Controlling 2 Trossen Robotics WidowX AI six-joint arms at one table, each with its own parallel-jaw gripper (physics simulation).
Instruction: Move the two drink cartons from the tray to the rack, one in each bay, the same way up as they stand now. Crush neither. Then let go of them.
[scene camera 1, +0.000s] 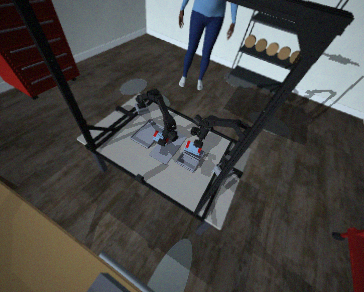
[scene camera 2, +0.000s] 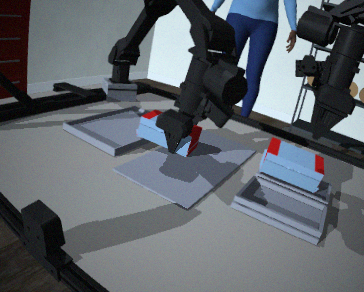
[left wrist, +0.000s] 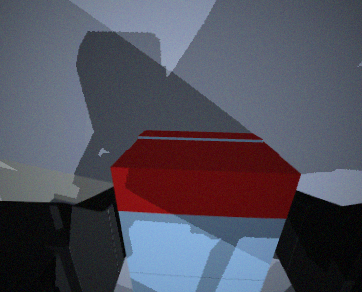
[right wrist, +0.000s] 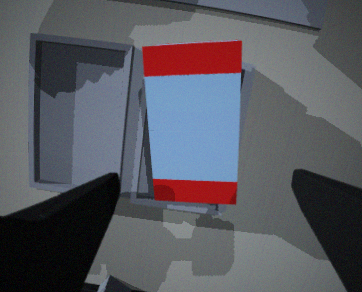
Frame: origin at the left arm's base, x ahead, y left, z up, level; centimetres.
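Where they show: left gripper, fingertip midpoint: (scene camera 1: 163, 140) (scene camera 2: 177, 146) (left wrist: 195, 178); right gripper, fingertip midpoint: (scene camera 2: 313, 131) (right wrist: 205, 179); left arm's base, link origin: (scene camera 1: 141, 105) (scene camera 2: 119, 81).
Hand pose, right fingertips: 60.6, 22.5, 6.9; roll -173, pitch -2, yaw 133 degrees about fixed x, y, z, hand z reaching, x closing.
Note:
Things, the pixels of their centre, and the offset from my right fingertips, as dx, dy, dz. "pt": a spot on its surface instead. Level surfaces: height alone.
- light blue carton with red ends, body centre: (left wrist: 195, 237) (scene camera 2: 168, 131) (scene camera 1: 161, 137) -21.2, -20.3, -9.0
- tray, body centre: (scene camera 2: 126, 126) (scene camera 1: 148, 133) -31.4, -27.1, -11.6
- carton, surface spot: (right wrist: 195, 125) (scene camera 1: 193, 146) pt -1.4, -1.5, -5.5
- rack, body centre: (right wrist: 132, 128) (scene camera 2: 289, 193) (scene camera 1: 190, 156) +3.3, -5.2, -11.4
- flat grey board, surface height: dz -12.0
My left gripper (scene camera 1: 163, 143) (scene camera 2: 173, 150) (left wrist: 195, 178) is shut on a light blue carton with red ends (scene camera 1: 158, 138) (scene camera 2: 150, 132) (left wrist: 200, 195). It holds the carton level in the air, between the tray (scene camera 1: 143, 131) (scene camera 2: 90, 142) and the flat grey board, partly over the board. The other carton (scene camera 1: 193, 147) (scene camera 2: 292, 162) (right wrist: 195, 125) sits in the rear bay of the rack (scene camera 1: 188, 163) (scene camera 2: 275, 220) (right wrist: 127, 100), slightly askew to its walls. The rack's front bay is empty. My right gripper (scene camera 2: 318, 135) (right wrist: 205, 179) is open above that carton, not touching it.
The flat grey board (scene camera 1: 160, 156) (scene camera 2: 165, 193) (right wrist: 280, 9) lies between tray and rack. A dark frame surrounds the table, with a black block (scene camera 2: 42, 230) at its front edge. A person (scene camera 1: 201, 35) (scene camera 2: 252, 50) stands behind the table.

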